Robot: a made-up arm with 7 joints.
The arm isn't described. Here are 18 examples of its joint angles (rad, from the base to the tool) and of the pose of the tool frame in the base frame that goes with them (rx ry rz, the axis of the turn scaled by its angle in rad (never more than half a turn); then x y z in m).
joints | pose
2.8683 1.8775 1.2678 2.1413 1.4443 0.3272 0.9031 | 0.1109 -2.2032 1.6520 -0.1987 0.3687 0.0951
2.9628 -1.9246 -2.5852 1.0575 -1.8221 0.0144 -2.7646 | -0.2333 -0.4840 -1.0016 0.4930 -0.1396 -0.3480
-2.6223 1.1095 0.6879 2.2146 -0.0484 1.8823 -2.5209 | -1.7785 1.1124 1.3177 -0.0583 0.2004 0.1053
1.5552 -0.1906 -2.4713 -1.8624 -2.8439 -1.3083 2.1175 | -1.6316 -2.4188 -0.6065 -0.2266 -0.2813 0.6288
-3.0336 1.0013 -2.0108 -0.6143 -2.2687 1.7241 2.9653 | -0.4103 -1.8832 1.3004 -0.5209 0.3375 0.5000
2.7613 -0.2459 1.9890 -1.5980 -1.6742 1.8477 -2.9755 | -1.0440 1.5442 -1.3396 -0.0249 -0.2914 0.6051
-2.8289 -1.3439 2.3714 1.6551 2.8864 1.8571 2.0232 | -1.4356 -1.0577 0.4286 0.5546 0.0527 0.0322
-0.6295 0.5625 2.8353 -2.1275 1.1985 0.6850 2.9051 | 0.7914 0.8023 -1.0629 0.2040 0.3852 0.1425
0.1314 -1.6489 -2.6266 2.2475 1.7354 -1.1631 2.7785 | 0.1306 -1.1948 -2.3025 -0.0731 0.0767 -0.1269
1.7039 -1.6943 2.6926 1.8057 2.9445 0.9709 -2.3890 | 0.4581 0.4927 -1.2603 -0.1304 0.3379 -0.2597
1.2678 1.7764 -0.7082 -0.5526 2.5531 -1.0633 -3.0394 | -1.4948 -0.4071 1.1206 0.1664 -0.7892 0.1786
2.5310 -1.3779 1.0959 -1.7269 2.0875 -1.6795 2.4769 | -0.3318 -2.5950 -0.0585 0.5238 -0.0643 0.1846
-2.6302 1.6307 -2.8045 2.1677 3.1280 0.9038 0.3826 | 1.2154 2.4338 0.4463 -0.2716 -0.0112 0.5749
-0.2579 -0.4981 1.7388 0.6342 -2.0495 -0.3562 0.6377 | -2.0403 -0.0272 -0.7584 -0.3584 -0.4011 0.8172
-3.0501 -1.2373 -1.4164 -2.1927 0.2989 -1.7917 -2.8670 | -1.1829 0.3275 -0.7708 0.1247 0.2117 0.1802
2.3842 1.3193 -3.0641 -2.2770 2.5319 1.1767 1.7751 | -0.9925 -1.3408 1.2860 -0.0489 -0.1083 -0.0456
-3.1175 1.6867 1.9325 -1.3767 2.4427 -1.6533 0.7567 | 0.1629 0.9411 -0.8061 -0.5211 -0.2728 -0.0382
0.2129 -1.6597 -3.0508 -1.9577 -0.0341 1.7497 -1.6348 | -1.1753 1.4337 -1.2379 -0.3845 0.0501 0.5333
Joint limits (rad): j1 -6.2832..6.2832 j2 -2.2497..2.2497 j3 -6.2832..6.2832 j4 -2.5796..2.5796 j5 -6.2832..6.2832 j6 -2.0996..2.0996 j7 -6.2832..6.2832
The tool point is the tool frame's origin. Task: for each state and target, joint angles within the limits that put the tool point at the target. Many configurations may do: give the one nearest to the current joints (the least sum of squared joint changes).
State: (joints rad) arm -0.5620 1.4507 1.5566 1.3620 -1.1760 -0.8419 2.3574
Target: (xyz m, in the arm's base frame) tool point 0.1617 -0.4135 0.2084
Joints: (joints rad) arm -0.0196 1.5228 1.3589 2.1381 -1.2861 -0.7223 2.3574
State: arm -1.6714 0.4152 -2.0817 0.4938 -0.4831 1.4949 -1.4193
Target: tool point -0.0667 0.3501 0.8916
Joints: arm -1.4706 0.6097 -2.1169 0.1482 -0.5261 1.3210 -1.4193
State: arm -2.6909 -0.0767 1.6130 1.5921 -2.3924 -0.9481 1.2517
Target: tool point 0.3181 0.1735 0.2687
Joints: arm -2.5533 -0.2151 1.7901 2.0862 -2.4369 -1.0389 1.2517
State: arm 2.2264 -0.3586 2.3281 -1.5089 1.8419 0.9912 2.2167
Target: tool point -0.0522 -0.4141 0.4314
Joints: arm 2.4811 -0.0097 2.5852 -1.8490 1.9316 0.9409 2.2167
